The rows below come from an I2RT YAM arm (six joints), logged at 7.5 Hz.
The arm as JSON. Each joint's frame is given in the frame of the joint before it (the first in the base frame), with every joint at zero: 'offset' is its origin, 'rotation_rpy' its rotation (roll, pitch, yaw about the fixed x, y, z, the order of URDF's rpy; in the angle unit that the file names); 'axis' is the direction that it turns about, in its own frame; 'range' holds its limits. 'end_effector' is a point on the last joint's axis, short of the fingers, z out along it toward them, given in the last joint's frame.
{
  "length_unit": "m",
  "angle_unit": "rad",
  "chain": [
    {
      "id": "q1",
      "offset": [
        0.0,
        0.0,
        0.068
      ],
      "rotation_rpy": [
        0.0,
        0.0,
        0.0
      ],
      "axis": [
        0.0,
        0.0,
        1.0
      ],
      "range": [
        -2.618,
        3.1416
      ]
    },
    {
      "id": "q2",
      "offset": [
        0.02,
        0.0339,
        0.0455
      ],
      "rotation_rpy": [
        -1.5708,
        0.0,
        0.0
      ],
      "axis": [
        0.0,
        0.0,
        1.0
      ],
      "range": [
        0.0,
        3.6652
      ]
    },
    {
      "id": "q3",
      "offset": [
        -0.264,
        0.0,
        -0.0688
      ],
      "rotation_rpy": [
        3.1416,
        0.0,
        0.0
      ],
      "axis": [
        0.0,
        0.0,
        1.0
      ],
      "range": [
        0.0,
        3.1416
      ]
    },
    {
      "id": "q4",
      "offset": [
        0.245,
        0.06,
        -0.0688
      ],
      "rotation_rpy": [
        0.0,
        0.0,
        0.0
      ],
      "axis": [
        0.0,
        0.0,
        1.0
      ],
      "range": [
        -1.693,
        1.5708
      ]
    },
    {
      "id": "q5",
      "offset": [
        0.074,
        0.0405,
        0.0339
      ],
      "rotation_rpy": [
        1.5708,
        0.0,
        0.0
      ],
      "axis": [
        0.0,
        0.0,
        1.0
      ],
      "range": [
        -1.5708,
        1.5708
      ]
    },
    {
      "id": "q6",
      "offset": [
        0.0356,
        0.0,
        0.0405
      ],
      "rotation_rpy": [
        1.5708,
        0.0,
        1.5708
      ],
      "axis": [
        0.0,
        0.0,
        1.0
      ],
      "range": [
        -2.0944,
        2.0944
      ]
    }
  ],
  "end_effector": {
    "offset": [
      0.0,
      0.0,
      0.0
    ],
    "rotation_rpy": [
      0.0,
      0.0,
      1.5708
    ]
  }
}
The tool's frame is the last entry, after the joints.
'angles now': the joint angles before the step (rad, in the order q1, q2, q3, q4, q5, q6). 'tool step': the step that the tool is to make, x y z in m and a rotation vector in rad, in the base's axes. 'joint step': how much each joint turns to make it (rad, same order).
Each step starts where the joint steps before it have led.
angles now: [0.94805, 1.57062, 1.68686, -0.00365, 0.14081, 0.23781]
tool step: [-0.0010, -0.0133, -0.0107, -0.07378, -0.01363, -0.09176]
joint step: [-0.01230, -0.05050, -0.07539, -0.01573, 0.07413, -0.06248]
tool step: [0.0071, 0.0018, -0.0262, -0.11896, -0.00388, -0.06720]
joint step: [-0.00744, 0.00174, -0.07343, 0.00082, 0.05717, -0.07835]
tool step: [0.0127, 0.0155, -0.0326, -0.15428, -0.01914, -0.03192]
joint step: [0.00106, 0.05936, -0.03887, 0.01781, 0.03755, -0.11080]
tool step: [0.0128, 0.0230, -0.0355, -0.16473, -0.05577, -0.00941]
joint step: [0.01168, 0.09145, -0.02264, 0.06200, 0.03649, -0.14734]
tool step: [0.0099, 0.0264, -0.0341, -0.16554, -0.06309, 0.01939]
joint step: [0.01921, 0.10801, 0.00851, 0.05583, 0.02285, -0.15557]
